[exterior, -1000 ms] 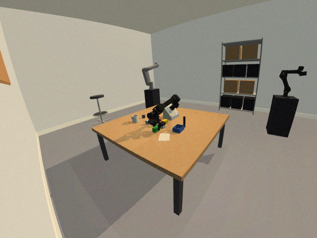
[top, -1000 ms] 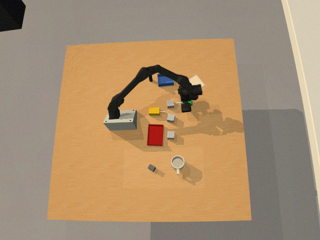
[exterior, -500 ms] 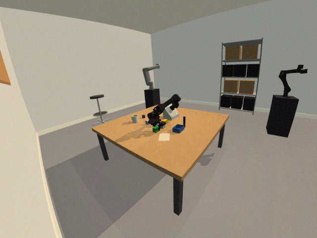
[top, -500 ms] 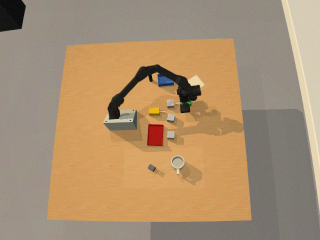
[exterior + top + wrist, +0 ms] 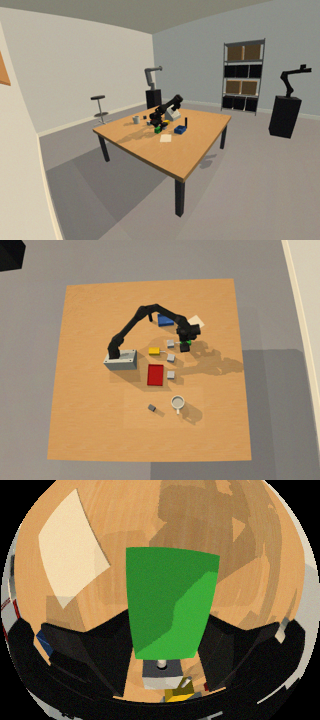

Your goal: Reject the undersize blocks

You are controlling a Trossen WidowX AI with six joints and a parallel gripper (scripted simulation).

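The steel block lies 23 cm to the right of my gripper tip, 10 cm behind it and 1 cm above it. Round my gripper tip: yellow gauge (17 cm behind, 5 cm to the right, 1 cm above); green GO gauge (2 cm above, 1 cm behind); paper sheet (13 cm to the left, 7 cm ahead, 1 cm below).
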